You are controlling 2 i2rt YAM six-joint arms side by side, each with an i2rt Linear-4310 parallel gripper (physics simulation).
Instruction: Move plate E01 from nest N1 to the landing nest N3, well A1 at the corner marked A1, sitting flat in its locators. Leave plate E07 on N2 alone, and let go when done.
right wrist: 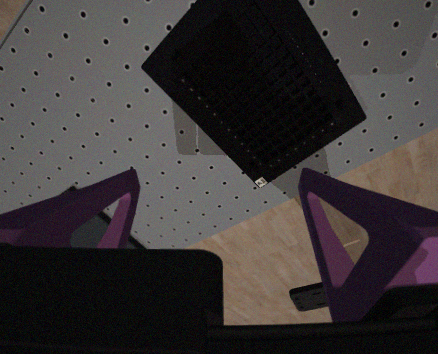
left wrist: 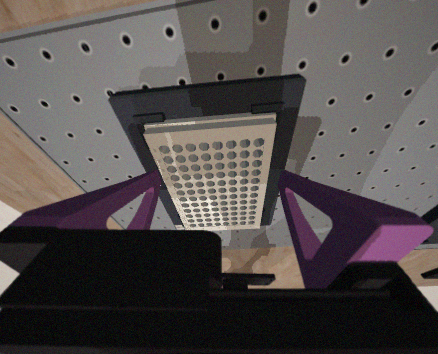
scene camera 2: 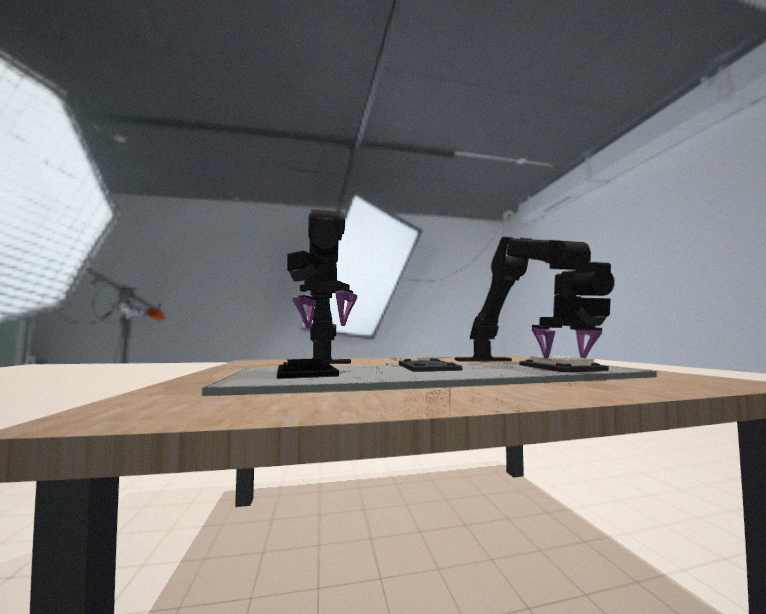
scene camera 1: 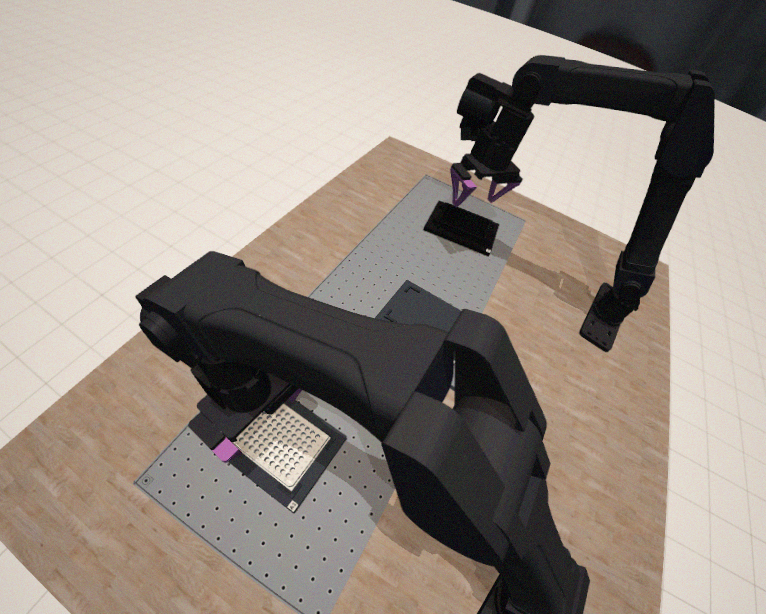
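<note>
A cream well plate (scene camera 1: 284, 447) (scene camera 2: 569, 362) (left wrist: 215, 131), apparently E01, lies on a dark nest (scene camera 1: 317, 468) (left wrist: 205, 102) with a white A1 label (scene camera 1: 292, 505). My left gripper (scene camera 1: 258, 422) (scene camera 2: 566, 356) (left wrist: 219, 176) is open over it, fingertips at the plate's long sides close to its top. The plate looks slightly turned against the fingers. A black plate (scene camera 1: 461, 225) (scene camera 2: 308, 364) (right wrist: 260, 90), apparently E07, lies on a nest at the far end. My right gripper (scene camera 1: 474, 202) (scene camera 2: 326, 326) (right wrist: 219, 177) is open and empty above it. The middle nest (scene camera 1: 425, 307) (scene camera 2: 430, 365) is partly hidden by the left arm in scene camera 1; its visible part bears no plate.
The nests stand in a row on a grey perforated board (scene camera 1: 274, 543) (scene camera 2: 230, 382) (left wrist: 350, 30) on a wooden table (scene camera 2: 358, 409). The left arm's upper links (scene camera 1: 306, 332) reach over the board between the cream plate and the middle nest in scene camera 1.
</note>
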